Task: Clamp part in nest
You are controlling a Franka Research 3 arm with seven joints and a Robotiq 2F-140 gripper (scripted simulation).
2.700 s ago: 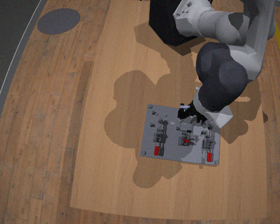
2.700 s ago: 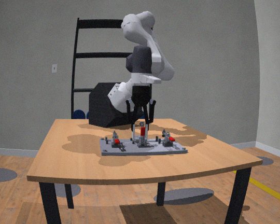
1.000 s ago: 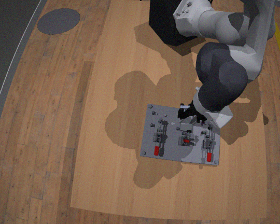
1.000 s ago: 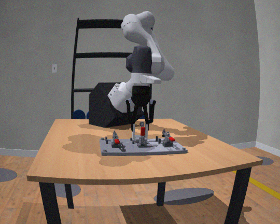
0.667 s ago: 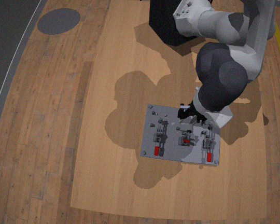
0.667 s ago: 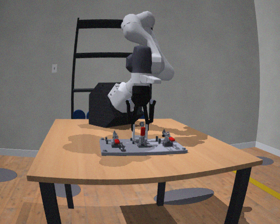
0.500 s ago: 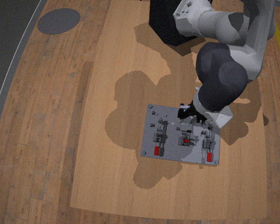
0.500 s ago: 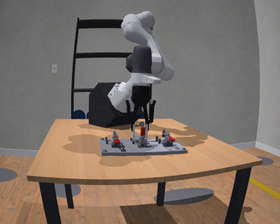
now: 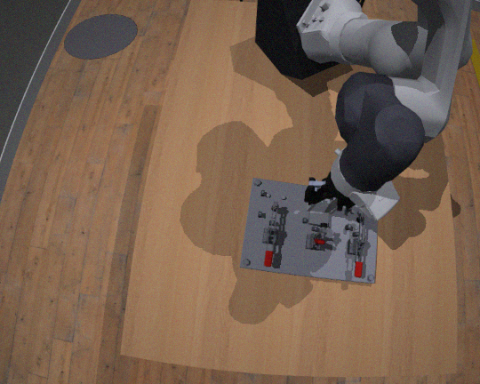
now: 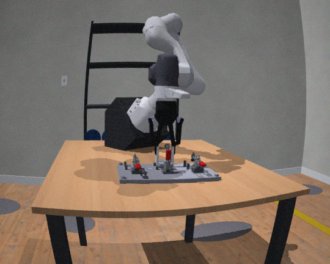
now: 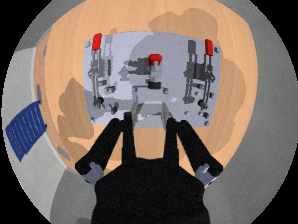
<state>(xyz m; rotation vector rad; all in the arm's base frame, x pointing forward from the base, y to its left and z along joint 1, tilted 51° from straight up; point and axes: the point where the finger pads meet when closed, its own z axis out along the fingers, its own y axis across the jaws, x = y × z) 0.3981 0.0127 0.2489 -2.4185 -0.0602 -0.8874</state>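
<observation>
Right now my hand is 30 mm above the grey part. Also, from my hand: grey fixture plate (60 mm ahead, 10 mm to the left, 50 mm below).
</observation>
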